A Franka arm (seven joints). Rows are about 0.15 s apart.
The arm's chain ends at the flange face. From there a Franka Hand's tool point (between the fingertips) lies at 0.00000 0.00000 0.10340 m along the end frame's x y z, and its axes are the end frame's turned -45 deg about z.
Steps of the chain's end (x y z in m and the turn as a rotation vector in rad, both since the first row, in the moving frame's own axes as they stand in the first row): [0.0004, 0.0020, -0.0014, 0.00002, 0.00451, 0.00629]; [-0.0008, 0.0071, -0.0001, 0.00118, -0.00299, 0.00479]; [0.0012, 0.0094, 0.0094, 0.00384, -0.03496, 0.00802]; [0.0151, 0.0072, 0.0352, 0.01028, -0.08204, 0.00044]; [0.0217, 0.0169, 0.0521, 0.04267, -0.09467, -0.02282]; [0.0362, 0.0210, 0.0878, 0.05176, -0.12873, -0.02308]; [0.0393, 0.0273, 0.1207, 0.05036, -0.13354, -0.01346]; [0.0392, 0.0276, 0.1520, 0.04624, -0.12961, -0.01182]
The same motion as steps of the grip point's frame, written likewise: [-0.0008, 0.0020, -0.0014, -0.00317, 0.00320, 0.00629]; [-0.0057, 0.0041, -0.0001, 0.00295, -0.00128, 0.00479]; [-0.0081, 0.0046, 0.0093, 0.02744, -0.02201, 0.00802]; [0.0003, 0.0090, 0.0348, 0.06528, -0.05074, 0.00044]; [-0.0005, 0.0173, 0.0515, 0.09711, -0.03677, -0.02282]; [0.0050, 0.0274, 0.0868, 0.12763, -0.05443, -0.02308]; [0.0023, 0.0337, 0.1196, 0.13004, -0.05882, -0.01346]; [0.0021, 0.0345, 0.1510, 0.12434, -0.05895, -0.01182]
